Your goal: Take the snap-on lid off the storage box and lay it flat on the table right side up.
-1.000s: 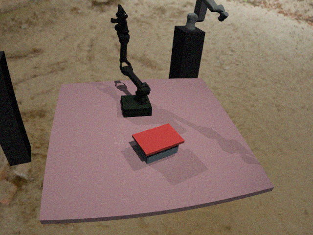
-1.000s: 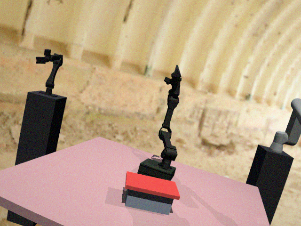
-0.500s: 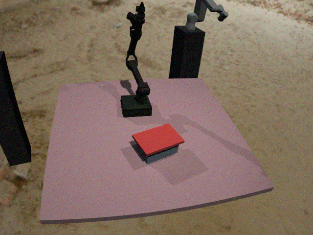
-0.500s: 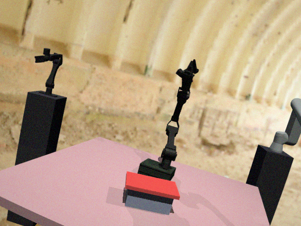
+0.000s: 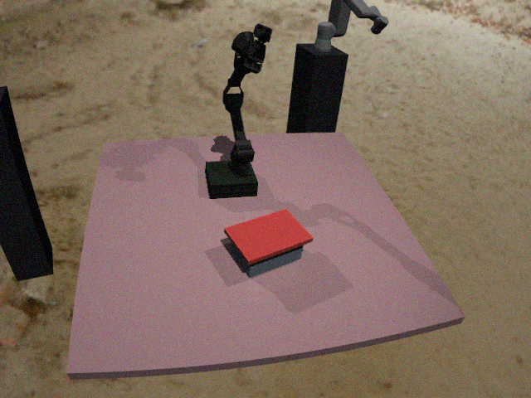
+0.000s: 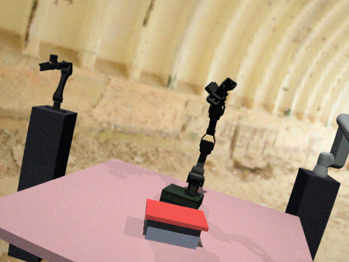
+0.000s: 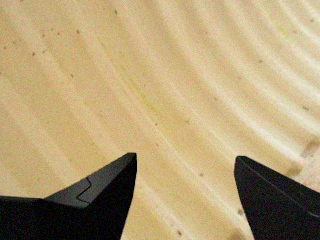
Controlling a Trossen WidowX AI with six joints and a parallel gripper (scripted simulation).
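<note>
The red lid lies 310 mm ahead of my gripper tip, 80 mm to the right of it and 580 mm below it. The rest, counted from my gripper tip: storage box 310 mm ahead, 80 mm to the right, 630 mm below.
</note>
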